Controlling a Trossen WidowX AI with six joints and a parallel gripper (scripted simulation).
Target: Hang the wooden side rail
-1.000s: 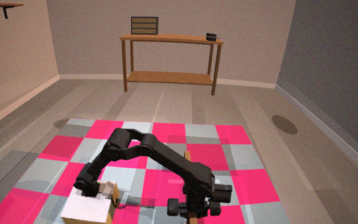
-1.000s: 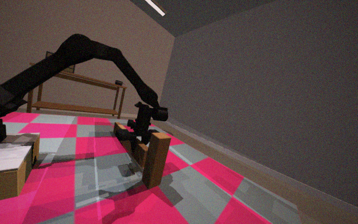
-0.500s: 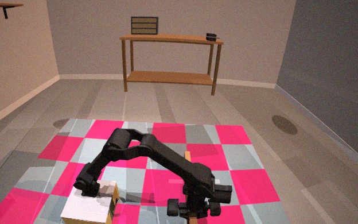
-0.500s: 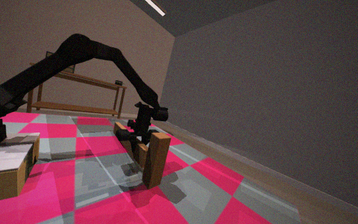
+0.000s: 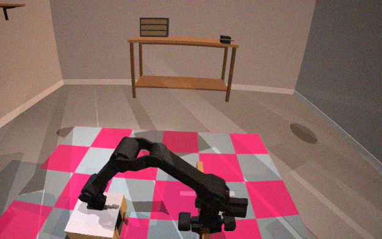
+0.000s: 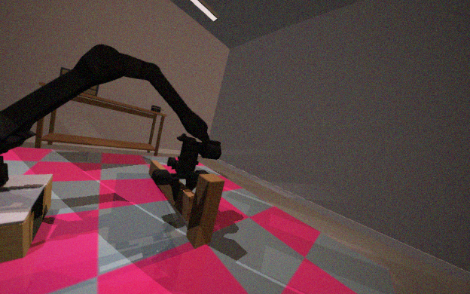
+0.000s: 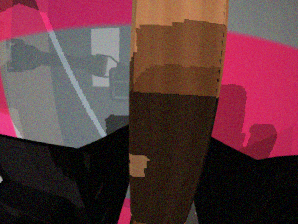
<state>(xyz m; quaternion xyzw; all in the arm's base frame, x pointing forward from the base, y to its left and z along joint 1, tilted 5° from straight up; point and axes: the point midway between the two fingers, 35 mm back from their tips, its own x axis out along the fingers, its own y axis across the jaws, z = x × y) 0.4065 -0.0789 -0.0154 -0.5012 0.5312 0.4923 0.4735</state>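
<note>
Right now the wooden headboard post is 14 cm to the right of my gripper tip and 4 cm above it.
</note>
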